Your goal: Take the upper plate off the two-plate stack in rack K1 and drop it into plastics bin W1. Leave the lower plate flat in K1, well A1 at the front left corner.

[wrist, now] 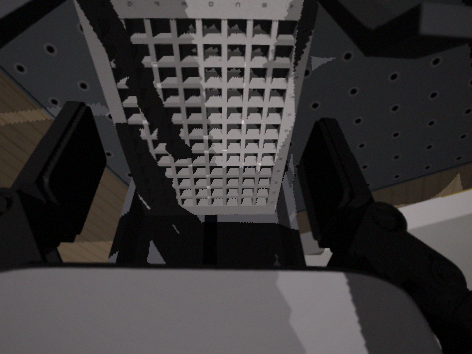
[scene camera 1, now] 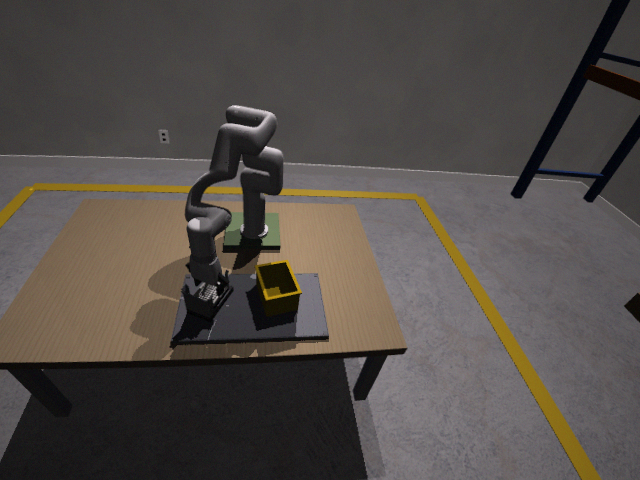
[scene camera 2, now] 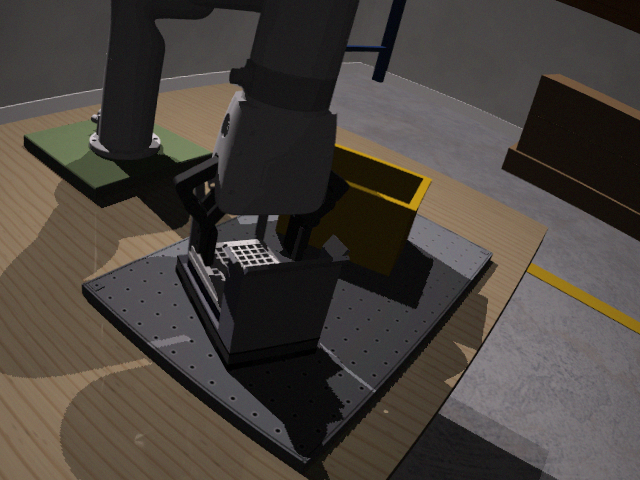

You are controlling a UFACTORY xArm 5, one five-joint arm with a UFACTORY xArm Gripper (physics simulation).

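Where they show: gripper, fingertip midpoint: [wrist: 205, 138] [scene camera 1: 209, 288] [scene camera 2: 249, 256]; arm's base, origin of the base link: [scene camera 1: 254, 230] [scene camera 2: 124, 144].
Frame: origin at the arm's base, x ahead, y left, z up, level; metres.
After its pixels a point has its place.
Note:
The dark rack K1 [scene camera 1: 201, 308] @(x 0.477, y -0.190, z 0.052 m) [scene camera 2: 279, 307] @(x 0.465, y -0.212, z 0.062 m) stands on the perforated board, with one tall end wall. A pale gridded plate [scene camera 1: 209, 292] @(x 0.400, y -0.169, z 0.043 m) [scene camera 2: 253, 254] @(x 0.385, y -0.140, z 0.045 m) [wrist: 235, 107] @(x 0.405, y -0.157, z 0.035 m) sits in it. Letters run along the plate's top edge in the wrist view. The lower plate cannot be told apart clearly from the upper. My gripper [scene camera 1: 206, 288] @(x 0.397, y -0.167, z 0.061 m) [scene camera 2: 251, 250] @(x 0.397, y -0.167, z 0.061 m) [wrist: 205, 138] @(x 0.397, y -0.167, z 0.061 m) is wide open and empty, its fingers at either side of the plate in the wrist view. The yellow bin W1 [scene camera 1: 281, 304] @(x 0.473, y 0.079, z 0.046 m) [scene camera 2: 361, 227] @(x 0.432, y 0.017, z 0.044 m) stands beside the rack; no plate shows inside it.
The perforated dark board [scene camera 1: 242, 328] @(x 0.526, y -0.057, z -0.007 m) [scene camera 2: 155, 310] @(x 0.342, y -0.238, z -0.007 m) lies on the wooden table [scene camera 1: 93, 232] @(x -0.028, y -0.707, z -0.019 m) [scene camera 2: 46, 330] @(x 0.282, y -0.341, z -0.019 m). The green base plate [scene camera 1: 271, 227] @(x -0.018, y 0.080, z 0.000 m) [scene camera 2: 56, 139] @(x -0.090, y -0.086, z 0.000 m) bears the arm behind. The rack's tall wall rises close to the gripper in scene camera 2.

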